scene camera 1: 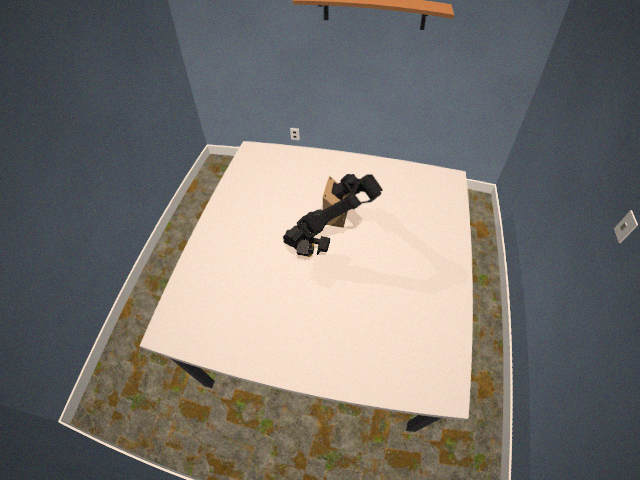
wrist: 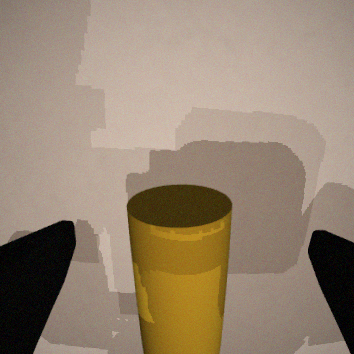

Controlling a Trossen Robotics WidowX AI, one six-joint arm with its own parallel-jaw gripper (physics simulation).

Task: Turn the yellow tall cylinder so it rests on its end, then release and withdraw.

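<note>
The yellow cylinder [wrist: 180,280] lies on its side on the table, its dark round end toward the top of the wrist view; its lower part is cut off by the bottom edge. In the scene view it is almost wholly hidden by the gripper, with slivers of yellow showing. My gripper [scene camera 1: 313,249] [wrist: 195,238] is wide open and low over the cylinder. One finger is on each side of it, with a gap between each finger and the cylinder. Nothing is held.
A brown wooden block [scene camera 1: 327,202] stands on the white table [scene camera 1: 320,330] behind the gripper, partly hidden under the arm [scene camera 1: 336,209]. An orange-brown shelf [scene camera 1: 382,6] is high on the back wall. Shadows of the arm fall across the table.
</note>
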